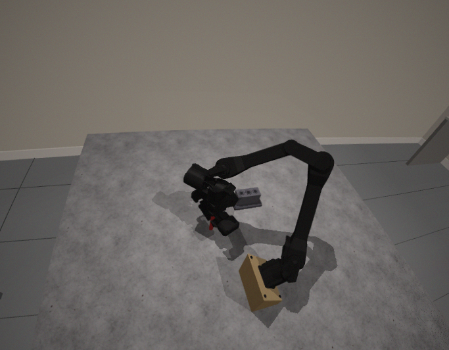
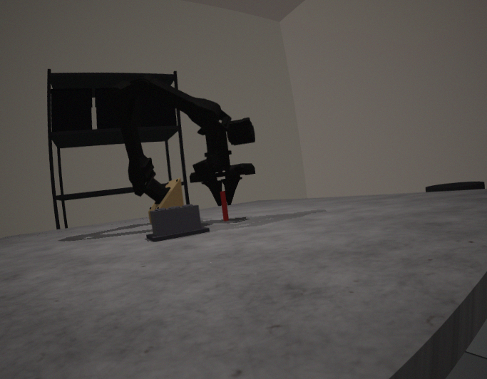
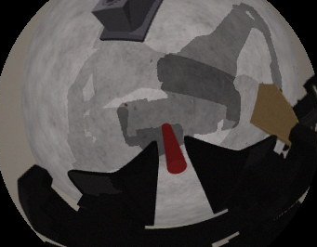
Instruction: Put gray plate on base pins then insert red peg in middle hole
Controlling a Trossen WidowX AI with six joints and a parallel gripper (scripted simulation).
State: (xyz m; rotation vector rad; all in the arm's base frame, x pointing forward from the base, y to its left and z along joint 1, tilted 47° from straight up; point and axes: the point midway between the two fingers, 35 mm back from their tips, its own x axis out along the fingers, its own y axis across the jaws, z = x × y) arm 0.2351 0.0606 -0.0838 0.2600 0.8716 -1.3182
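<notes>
My gripper tip is 170 mm to the left of the gray plate and 100 mm short of it. Round my gripper tip: dark base 170 mm to the right, 100 mm ahead, 30 mm below; red peg right at my gripper tip.
</notes>
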